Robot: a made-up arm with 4 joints. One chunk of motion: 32 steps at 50 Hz.
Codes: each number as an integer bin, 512 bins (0 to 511) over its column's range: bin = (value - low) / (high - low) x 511, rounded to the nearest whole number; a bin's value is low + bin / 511 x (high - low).
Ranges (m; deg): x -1.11..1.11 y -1.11..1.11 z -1.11..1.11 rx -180..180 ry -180..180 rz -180..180
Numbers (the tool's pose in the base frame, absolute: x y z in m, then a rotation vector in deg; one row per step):
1: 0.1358 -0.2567 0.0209 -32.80 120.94 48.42
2: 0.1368 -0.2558 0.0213 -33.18 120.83 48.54
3: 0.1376 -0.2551 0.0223 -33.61 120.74 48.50
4: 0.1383 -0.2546 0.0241 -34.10 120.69 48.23
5: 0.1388 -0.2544 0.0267 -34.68 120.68 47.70
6: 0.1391 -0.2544 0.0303 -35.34 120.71 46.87
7: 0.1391 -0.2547 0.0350 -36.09 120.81 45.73
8: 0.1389 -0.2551 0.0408 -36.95 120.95 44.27
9: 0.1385 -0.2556 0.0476 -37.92 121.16 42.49
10: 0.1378 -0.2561 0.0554 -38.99 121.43 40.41
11: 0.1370 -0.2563 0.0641 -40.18 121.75 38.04
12: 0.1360 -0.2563 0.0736 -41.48 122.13 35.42
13: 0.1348 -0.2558 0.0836 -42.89 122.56 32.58
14: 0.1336 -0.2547 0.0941 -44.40 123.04 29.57
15: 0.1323 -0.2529 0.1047 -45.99 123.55 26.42
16: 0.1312 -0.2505 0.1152 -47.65 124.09 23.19
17: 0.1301 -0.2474 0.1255 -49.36 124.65 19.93
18: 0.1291 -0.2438 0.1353 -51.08 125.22 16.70
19: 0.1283 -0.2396 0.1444 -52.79 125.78 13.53
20: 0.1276 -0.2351 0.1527 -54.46 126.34 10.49
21: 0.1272 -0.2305 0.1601 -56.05 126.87 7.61
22: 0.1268 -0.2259 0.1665 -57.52 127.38 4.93
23: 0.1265 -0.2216 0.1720 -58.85 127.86 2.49
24: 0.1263 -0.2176 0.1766 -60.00 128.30 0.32
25: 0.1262 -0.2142 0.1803 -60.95 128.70 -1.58
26: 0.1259 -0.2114 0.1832 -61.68 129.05 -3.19
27: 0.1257 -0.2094 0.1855 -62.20 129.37 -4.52
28: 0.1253 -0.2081 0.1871 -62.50 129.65 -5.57
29: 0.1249 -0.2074 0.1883 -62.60 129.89 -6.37
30: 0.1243 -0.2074 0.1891 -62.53 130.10 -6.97
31: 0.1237 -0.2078 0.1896 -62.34 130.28 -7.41
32: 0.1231 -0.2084 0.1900 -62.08 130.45 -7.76
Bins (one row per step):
1: 287 196 260 209 427 324
2: 287 197 260 208 427 324
3: 287 197 261 208 427 324
4: 287 197 261 207 427 324
5: 287 197 262 206 427 323
6: 288 197 262 205 427 322
7: 288 197 264 204 427 320
8: 287 197 265 203 427 318
9: 287 197 266 202 427 316
10: 287 197 268 200 428 313
11: 287 197 270 198 428 309
12: 287 197 272 197 429 306
13: 287 197 275 195 429 302
14: 286 197 277 192 430 297
15: 286 197 280 190 431 293
16: 286 198 282 188 432 288
17: 285 199 284 185 432 284
18: 285 199 287 183 433 279
19: 285 200 289 181 434 275
20: 285 201 291 178 435 270
21: 285 202 292 176 436 266
22: 285 204 294 174 436 262
23: 285 204 295 172 437 259
24: 285 205 296 170 438 256
25: 285 206 297 169 438 253
26: 284 207 298 168 439 251
27: 284 207 298 167 439 249
28: 284 208 299 167 440 248
29: 284 208 299 167 440 246
30: 284 208 299 167 440 246
31: 284 208 299 167 440 245
32: 284 208 299 167 441 244

